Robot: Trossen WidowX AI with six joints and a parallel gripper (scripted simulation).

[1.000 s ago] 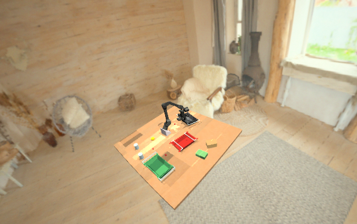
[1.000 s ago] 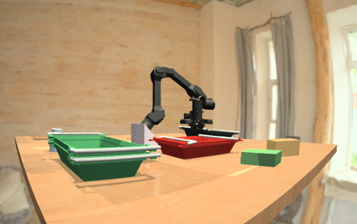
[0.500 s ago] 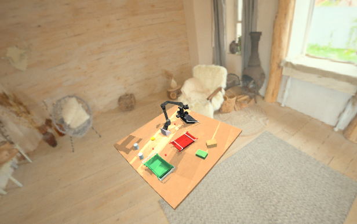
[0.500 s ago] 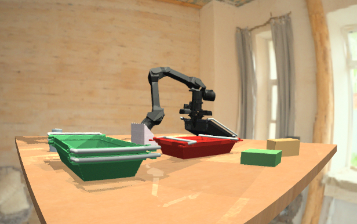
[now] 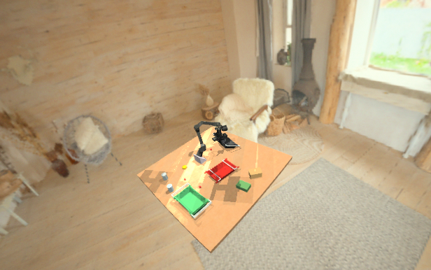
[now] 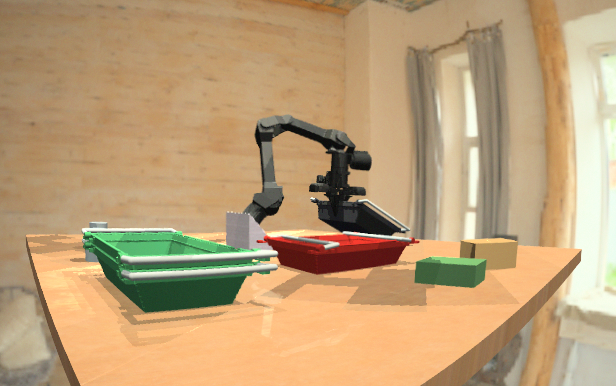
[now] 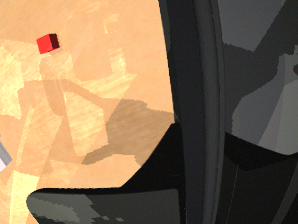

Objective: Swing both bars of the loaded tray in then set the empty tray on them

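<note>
Now: the black tray 80 mm to the left of my gripper tip, 30 mm ahead of it and 10 mm below it. Also, from my gripper tip: tan block: 600 mm ahead, 160 mm to the right, 60 mm below; green block: 590 mm ahead, 360 mm to the right, 70 mm below.
</note>
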